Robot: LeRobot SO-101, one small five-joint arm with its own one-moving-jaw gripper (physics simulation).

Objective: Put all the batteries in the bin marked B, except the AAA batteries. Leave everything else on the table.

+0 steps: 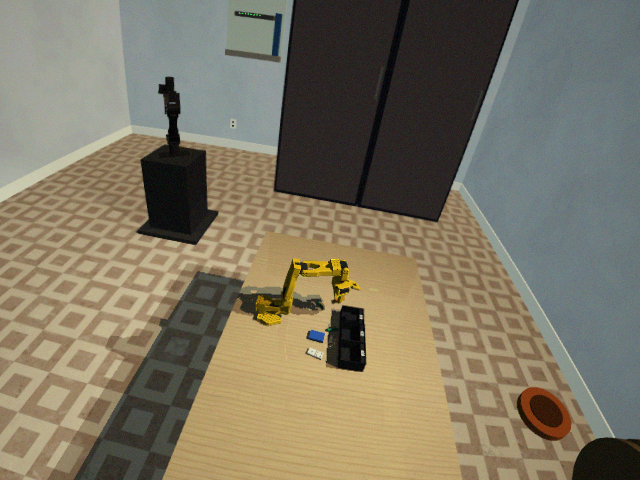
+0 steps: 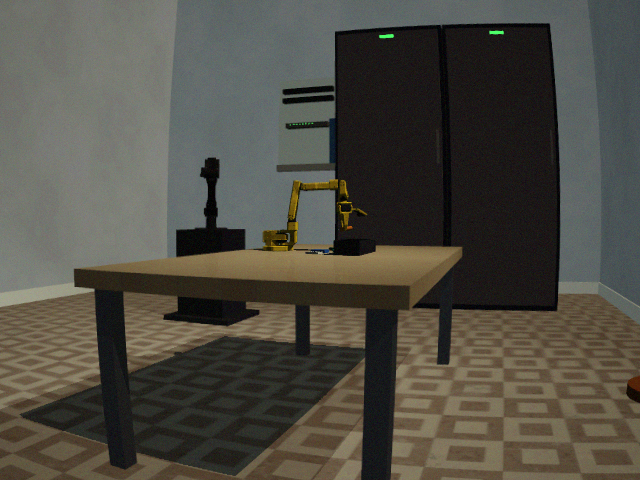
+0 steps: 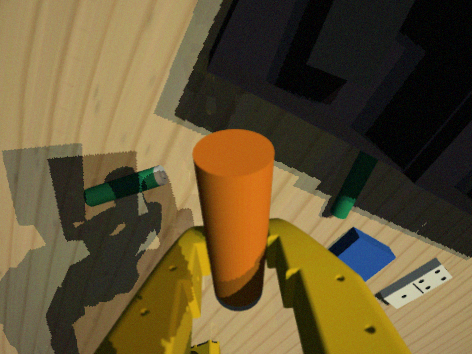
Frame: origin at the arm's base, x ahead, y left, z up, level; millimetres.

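Where they show: hand at its tool point: (image 1: 336, 299) (image 2: 343, 229) (image 3: 208, 243); arm's base at its link origin: (image 1: 275, 315) (image 2: 283, 250).
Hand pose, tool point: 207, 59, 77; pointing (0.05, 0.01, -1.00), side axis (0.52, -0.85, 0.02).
Note:
Each offset is from my tool point to the top centre of the thing, as dx, dy, dz. "spot": to the spot under its first point. Level surfaces: height alone.
My yellow gripper (image 1: 338, 296) (image 2: 345, 222) (image 3: 236, 231) is shut on an orange cylindrical battery {+6, -4, +12} (image 2: 349, 227) (image 3: 235, 195), raised above the table beside the far end of the black bin row. One slim green battery {-48, +27, -67} (image 1: 321, 305) (image 3: 122, 186) with a silvery end lies on the table, partly in the arm's shadow. Another slim green battery {+7, -81, -67} (image 1: 330, 329) (image 3: 344, 206) lies close beside the bins, partly in shadow. The black bin row {spot: +78, -235, -56} (image 1: 352, 366) (image 2: 348, 247) (image 3: 240, 55) has three compartments. Its small white labels are too small to read, so B cannot be told.
A blue block {-48, -124, -67} (image 1: 316, 336) (image 3: 369, 254) and a white domino {-45, -196, -70} (image 1: 314, 353) (image 3: 422, 286) lie on the wooden table {dz -77} (image 1: 310, 413) (image 2: 248, 273), on the arm-base side of the bins. A second, dark arm (image 1: 172, 118) (image 2: 210, 193) stands on a black pedestal away from the table.

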